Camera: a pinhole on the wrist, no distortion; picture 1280 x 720 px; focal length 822.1 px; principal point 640.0 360.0 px. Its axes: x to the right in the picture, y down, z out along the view. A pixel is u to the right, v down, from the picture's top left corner.
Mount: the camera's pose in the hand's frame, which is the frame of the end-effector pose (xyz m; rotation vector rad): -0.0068 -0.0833 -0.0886 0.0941 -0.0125 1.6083
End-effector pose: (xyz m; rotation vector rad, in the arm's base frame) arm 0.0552 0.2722 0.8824 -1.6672 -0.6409 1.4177
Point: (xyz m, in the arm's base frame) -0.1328 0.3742 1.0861
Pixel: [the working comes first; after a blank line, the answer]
In the camera's frame: -0.0939 0.0828 0.2976

381 589
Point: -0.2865 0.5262 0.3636
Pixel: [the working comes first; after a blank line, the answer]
In the camera's frame: 0.4508 -0.4044 0.4836

outside the picture
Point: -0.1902 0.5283 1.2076
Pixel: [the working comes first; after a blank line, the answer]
In the camera's frame: -0.2638 0.0483 0.4061

106 458
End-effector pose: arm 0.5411 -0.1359 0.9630 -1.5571 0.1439 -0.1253
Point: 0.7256 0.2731 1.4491
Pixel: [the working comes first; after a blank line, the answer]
In the camera's frame: -0.3674 -0.0698 0.5578

99 257
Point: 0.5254 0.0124 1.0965
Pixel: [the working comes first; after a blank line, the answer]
In the camera's frame: -0.0311 0.0493 0.2336

531 533
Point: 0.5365 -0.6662 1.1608
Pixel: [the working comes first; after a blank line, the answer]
In the camera's frame: -0.1525 -0.1071 -0.4187

behind the camera
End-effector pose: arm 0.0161 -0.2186 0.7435 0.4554 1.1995 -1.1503
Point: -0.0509 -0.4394 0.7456
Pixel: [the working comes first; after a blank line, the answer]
In the camera's frame: -0.0533 -0.0940 0.2420

459 40
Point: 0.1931 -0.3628 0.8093
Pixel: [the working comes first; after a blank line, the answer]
In the camera's frame: 0.1819 0.0092 0.3012

1136 385
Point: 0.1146 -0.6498 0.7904
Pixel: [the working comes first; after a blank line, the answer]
In the camera's frame: 0.0096 -0.1251 0.5042

656 156
